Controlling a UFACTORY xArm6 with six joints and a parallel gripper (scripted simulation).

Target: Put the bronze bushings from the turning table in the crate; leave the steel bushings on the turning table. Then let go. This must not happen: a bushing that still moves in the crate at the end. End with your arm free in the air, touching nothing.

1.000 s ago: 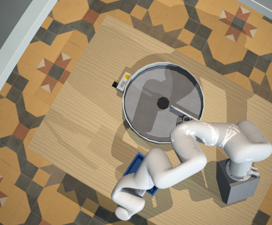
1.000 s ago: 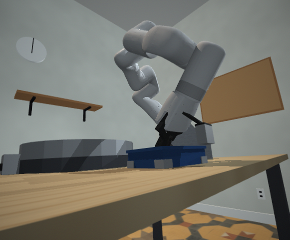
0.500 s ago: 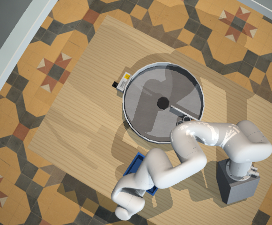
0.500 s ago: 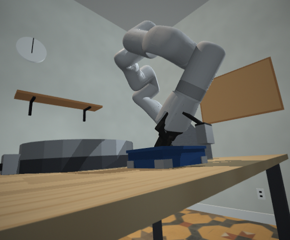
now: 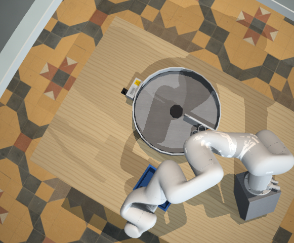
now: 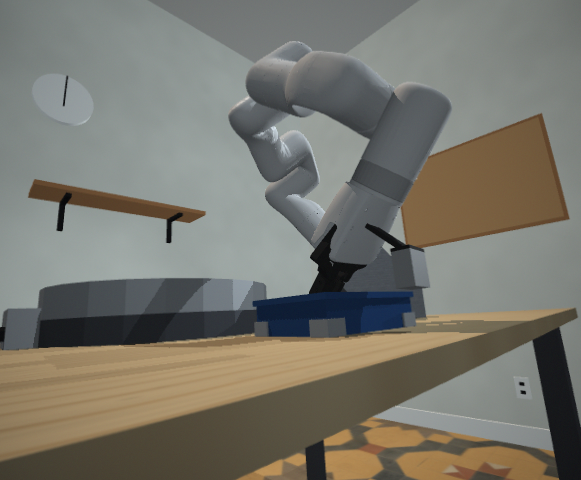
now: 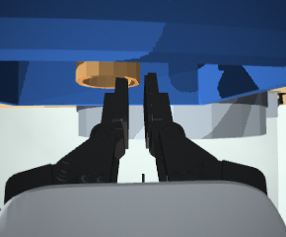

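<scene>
The blue crate lies 4 cm below my hand and 2 cm behind it. Also, from my hand: turning table: 38 cm to the right, 2 cm ahead, 1 cm below.
</scene>
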